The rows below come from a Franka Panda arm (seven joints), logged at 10 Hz.
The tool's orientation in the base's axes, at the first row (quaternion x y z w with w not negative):
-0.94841 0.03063 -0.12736 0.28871
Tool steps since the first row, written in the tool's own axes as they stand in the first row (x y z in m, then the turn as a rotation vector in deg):
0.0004 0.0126 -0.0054 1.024 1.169 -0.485
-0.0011 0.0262 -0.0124 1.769 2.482 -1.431
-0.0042 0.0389 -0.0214 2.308 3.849 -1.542
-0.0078 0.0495 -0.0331 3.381 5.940 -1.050
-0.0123 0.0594 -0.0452 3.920 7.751 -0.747
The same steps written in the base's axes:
-0.0008 -0.0134 -0.0026 0.881 -1.369 -0.032
-0.0039 -0.0283 -0.0049 1.376 -3.069 0.163
-0.0090 -0.0433 -0.0054 1.888 -4.336 -0.386
-0.0153 -0.0580 -0.0027 3.084 -5.951 -1.701
-0.0227 -0.0722 0.0005 3.711 -7.364 -2.829

